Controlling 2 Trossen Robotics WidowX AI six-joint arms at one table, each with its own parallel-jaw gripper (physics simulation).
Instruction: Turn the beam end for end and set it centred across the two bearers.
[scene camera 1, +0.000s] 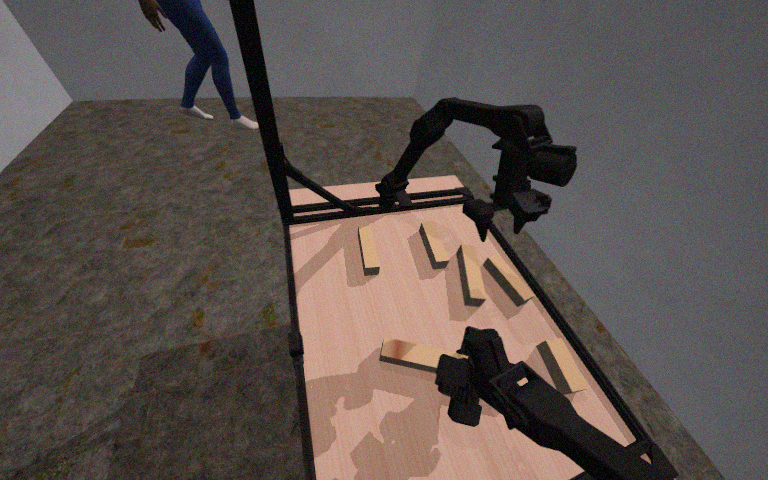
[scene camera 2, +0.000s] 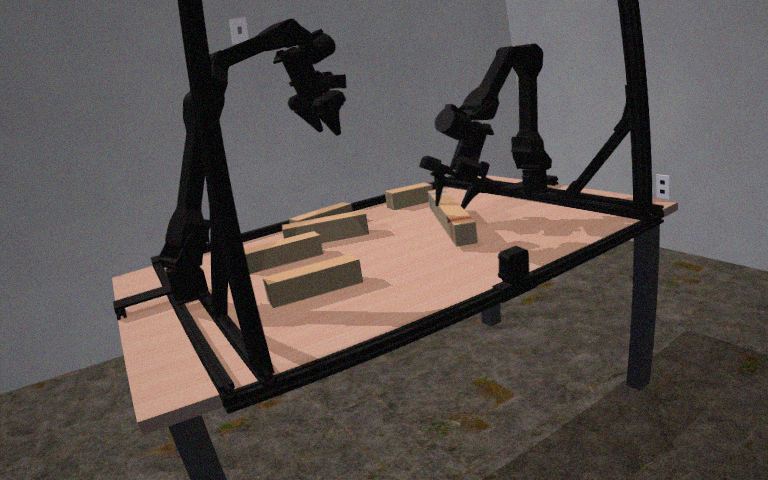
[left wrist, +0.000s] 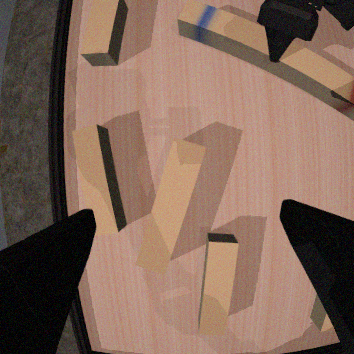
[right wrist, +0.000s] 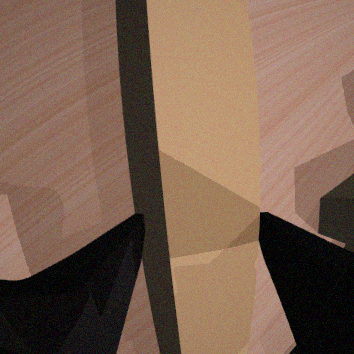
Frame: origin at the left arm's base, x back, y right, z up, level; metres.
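Seen in the pictures: left gripper, fingertip midpoint: (scene camera 1: 499, 237) (scene camera 2: 329, 133) (left wrist: 188, 214); right gripper, fingertip midpoint: (left wrist: 275, 52) (right wrist: 201, 222); left arm's base, origin of the base link: (scene camera 1: 386, 202) (scene camera 2: 190, 296); right arm's base, origin of the base link: (scene camera 2: 535, 190).
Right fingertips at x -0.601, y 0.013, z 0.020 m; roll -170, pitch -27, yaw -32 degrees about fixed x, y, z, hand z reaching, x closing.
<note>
Pixels of each thing's top centre, then the offset from my right fingertips to it. "spot": a spot on its surface instead.
- long wooden beam, middle of its top: (right wrist: 222, 213) (left wrist: 286, 49) (scene camera 2: 448, 203) (scene camera 1: 453, 361) dx +0.003, dy +0.010, dz +0.018 m
- blue band, surface spot: (left wrist: 204, 21) spot: dx -0.046, dy -0.110, dz +0.017 m
The long wooden beam (scene camera 1: 413, 354) (scene camera 2: 455, 220) (left wrist: 242, 33) (right wrist: 204, 105) lies low over the table, with a red band at one end and a blue band (left wrist: 204, 21) at the other. My right gripper (scene camera 1: 454, 369) (scene camera 2: 454, 200) (left wrist: 275, 52) (right wrist: 201, 222) is shut on the beam, its fingers on the two long sides. I cannot tell whether the beam is off the table. My left gripper (scene camera 1: 500, 232) (scene camera 2: 327, 130) (left wrist: 188, 214) is open and empty, high above several short wooden blocks (scene camera 1: 470, 275) (scene camera 2: 313, 281) (left wrist: 175, 197).
More short blocks lie at the far side (scene camera 1: 369, 250) (scene camera 1: 434, 245) (scene camera 1: 508, 278), and one lies near the right arm (scene camera 1: 560, 364) (scene camera 2: 408, 195). A black frame rail (scene camera 1: 554, 314) edges the table, with a tall post (scene camera 1: 255, 95). A person's legs (scene camera 1: 206, 62) stand beyond.
</note>
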